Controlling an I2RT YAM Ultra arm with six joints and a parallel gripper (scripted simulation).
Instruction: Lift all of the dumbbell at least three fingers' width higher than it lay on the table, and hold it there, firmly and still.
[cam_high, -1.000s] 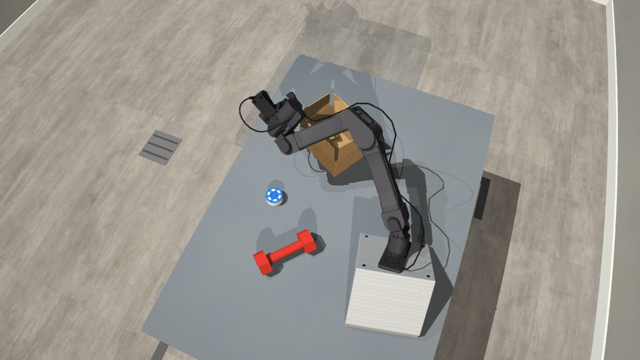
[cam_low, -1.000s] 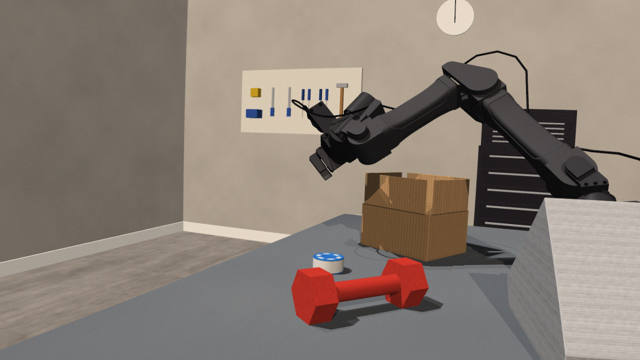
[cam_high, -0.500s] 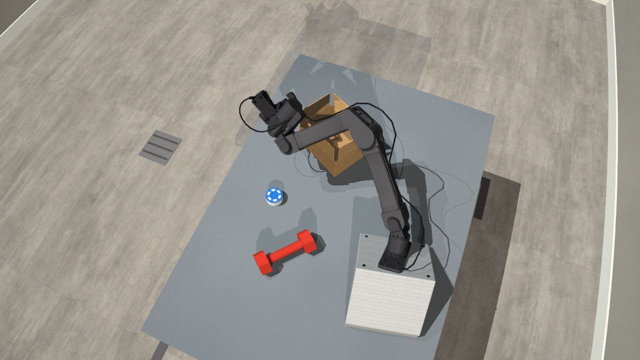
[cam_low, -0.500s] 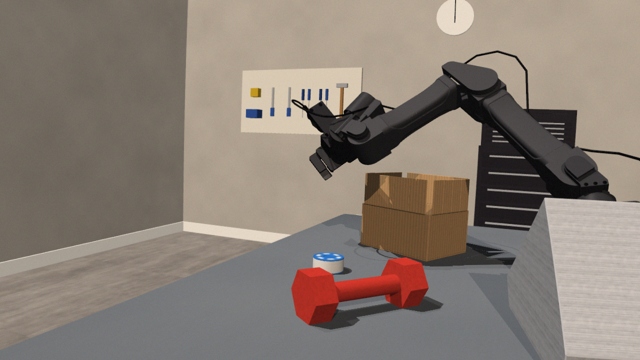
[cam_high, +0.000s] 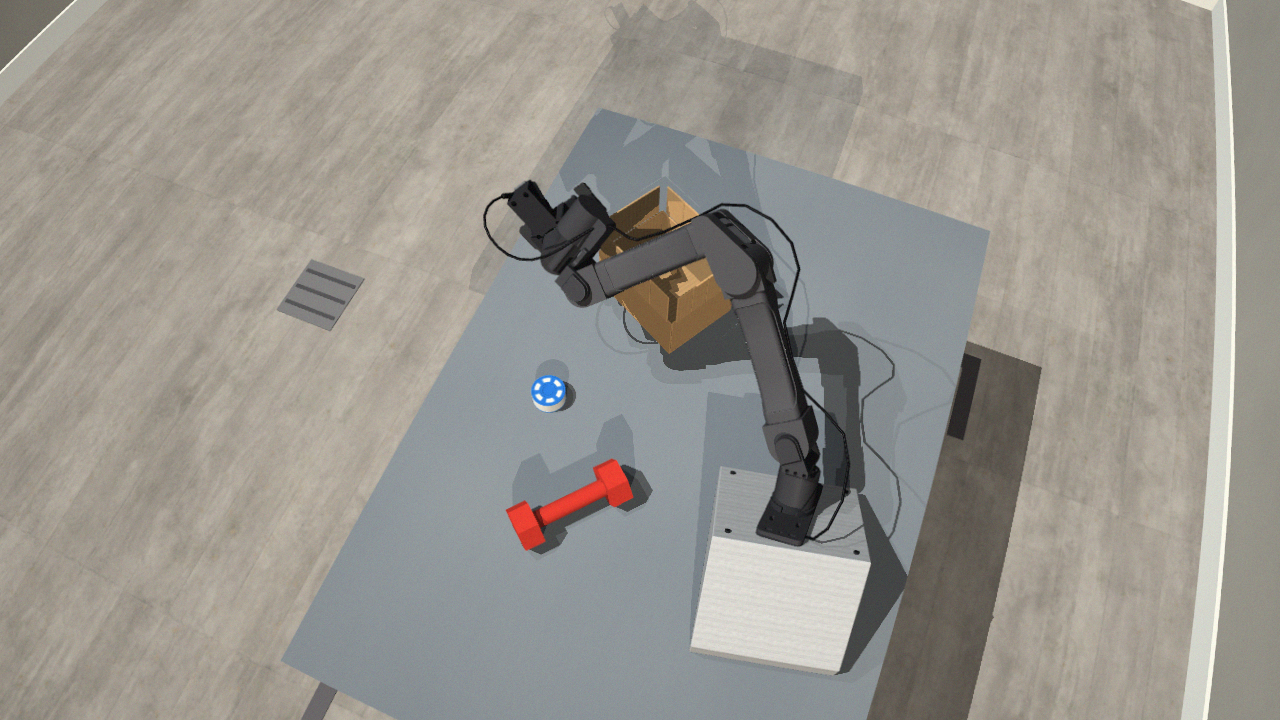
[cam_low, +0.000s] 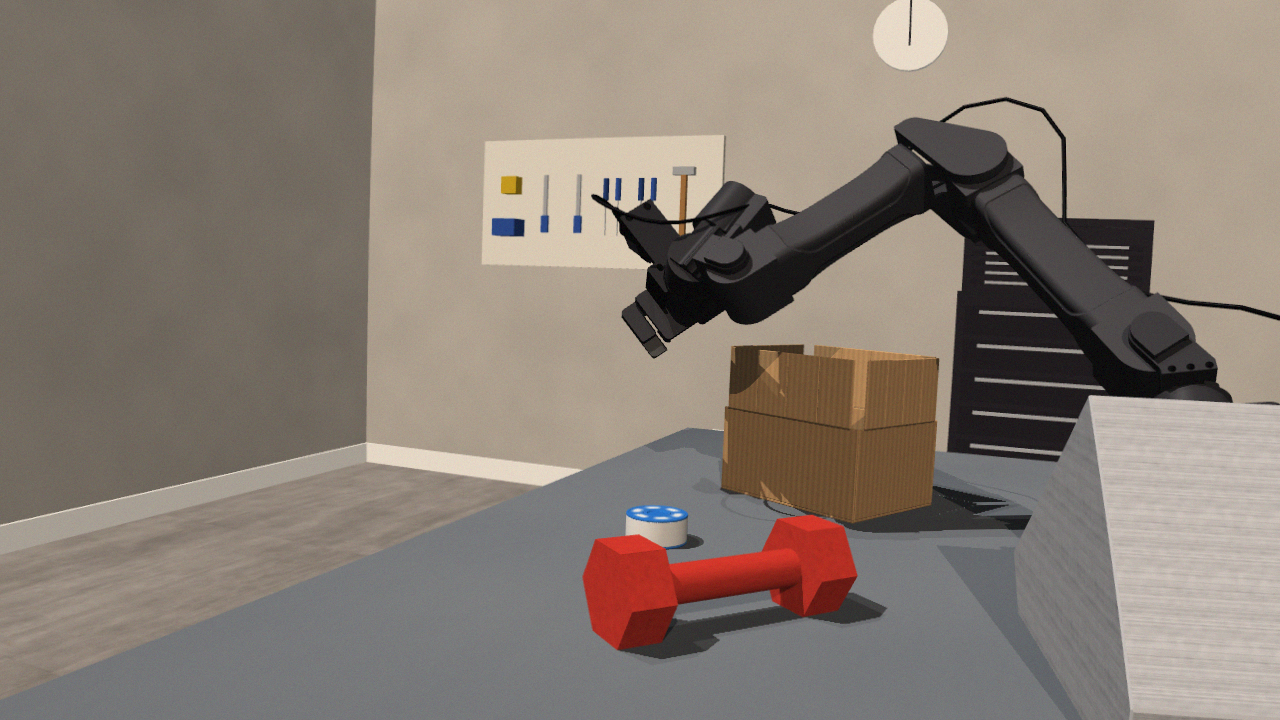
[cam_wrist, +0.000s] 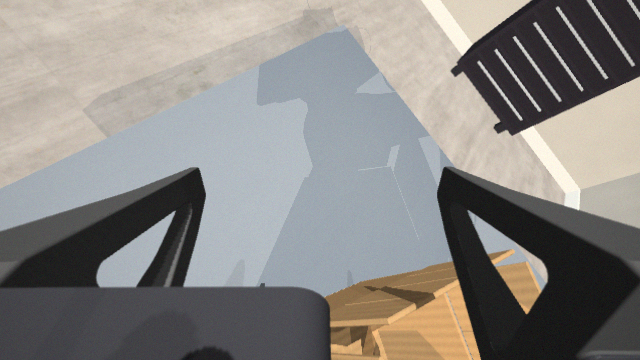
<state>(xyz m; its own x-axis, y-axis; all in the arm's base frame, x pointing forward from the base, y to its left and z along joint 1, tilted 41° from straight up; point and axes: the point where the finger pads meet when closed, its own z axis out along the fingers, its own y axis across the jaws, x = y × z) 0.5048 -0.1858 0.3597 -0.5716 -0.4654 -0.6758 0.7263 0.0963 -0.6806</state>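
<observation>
Right now my hand is 18 cm past the red dumbbell, 45 cm to the right of it and 17 cm above it.
</observation>
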